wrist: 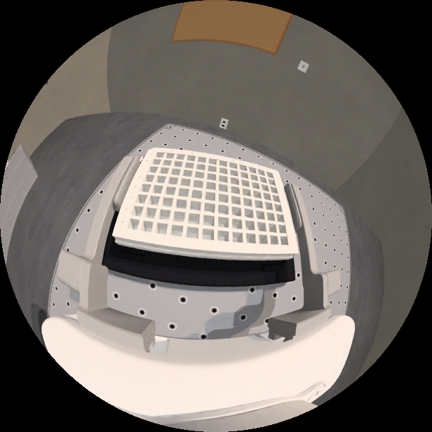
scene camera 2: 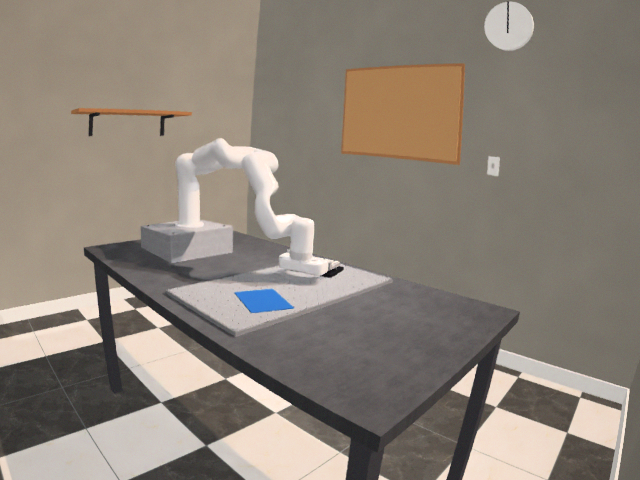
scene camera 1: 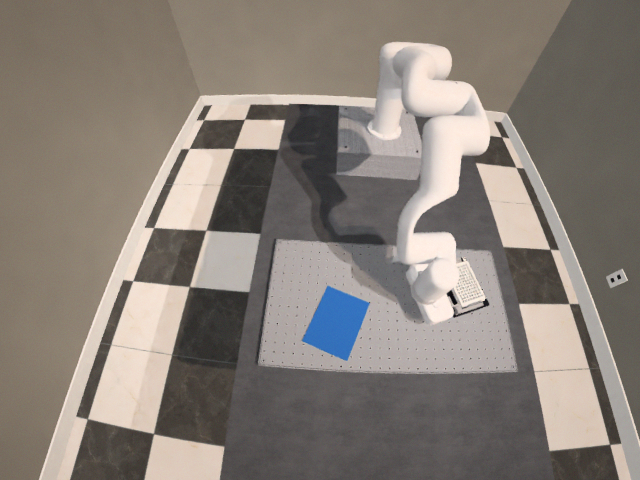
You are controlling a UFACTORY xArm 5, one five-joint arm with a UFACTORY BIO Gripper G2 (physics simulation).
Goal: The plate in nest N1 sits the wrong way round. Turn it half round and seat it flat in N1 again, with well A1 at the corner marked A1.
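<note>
The white plate (scene camera 1: 469, 283) (wrist: 207, 200), with its grid of square wells upward, is between the fingers of my gripper (scene camera 1: 466, 285) (wrist: 210, 196), which is shut on two opposite sides of it. The plate is over the black nest N1 (scene camera 1: 486, 303) (scene camera 2: 333, 272) (wrist: 200, 270); the nest's near wall shows below the plate's near edge in the wrist view. The plate looks about level and slightly above the nest, but the exact gap is hard to tell. A small white tag (wrist: 142, 159) with dark marks shows past the plate's far left corner; it is too small to read. Which corner holds well A1 cannot be told.
A flat blue sheet (scene camera 1: 336, 322) (scene camera 2: 264, 300) lies on the perforated grey board (scene camera 1: 403, 346) (scene camera 2: 232, 322), left of the nest in scene camera 1. The arm's grey base block (scene camera 1: 378, 162) (scene camera 2: 187, 245) stands behind the board on the dark table (scene camera 1: 387, 423) (scene camera 2: 413, 330).
</note>
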